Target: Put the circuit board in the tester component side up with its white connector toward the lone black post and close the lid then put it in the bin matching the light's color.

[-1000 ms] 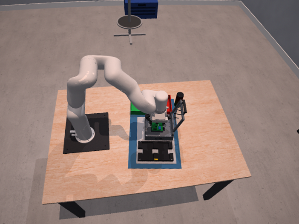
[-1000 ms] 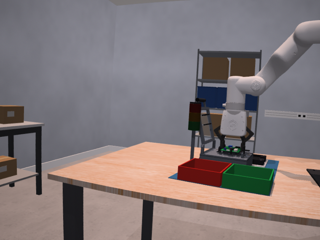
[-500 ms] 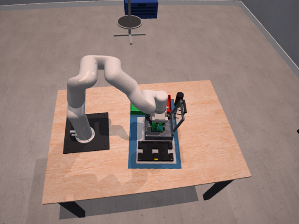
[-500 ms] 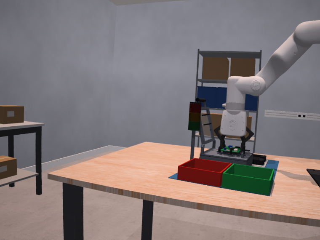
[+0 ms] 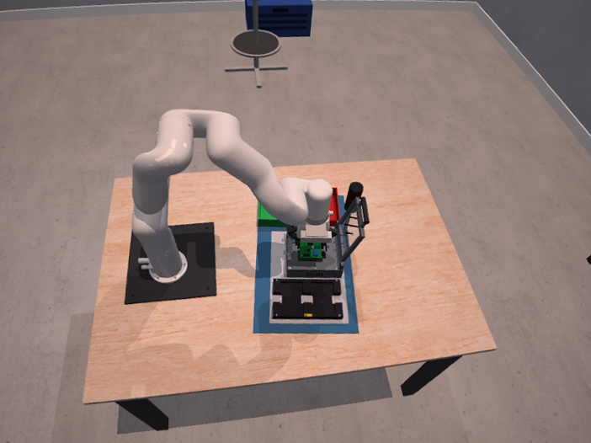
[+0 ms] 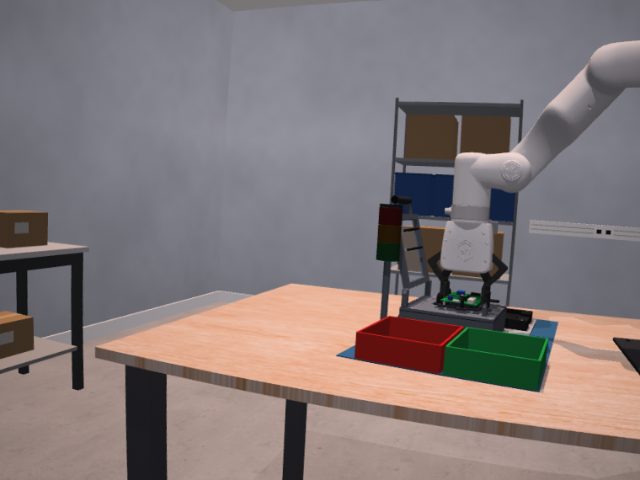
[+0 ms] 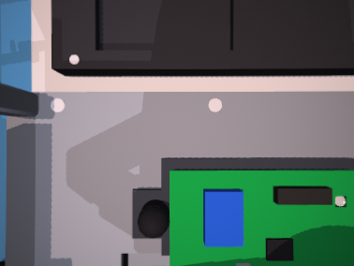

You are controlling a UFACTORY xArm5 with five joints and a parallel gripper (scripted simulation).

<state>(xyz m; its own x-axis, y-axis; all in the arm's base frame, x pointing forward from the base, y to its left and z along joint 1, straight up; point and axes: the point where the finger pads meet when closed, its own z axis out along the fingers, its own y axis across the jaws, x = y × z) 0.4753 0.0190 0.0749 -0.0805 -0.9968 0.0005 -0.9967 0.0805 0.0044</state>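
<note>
Now: the green circuit board right at my hand. From my hand the other things lie so: red bin 6 cm ahead, 20 cm to the left, 7 cm below; lid 12 cm ahead, 1 cm to the right, 10 cm above; green bin 9 cm behind, 21 cm to the left, 7 cm below.
</note>
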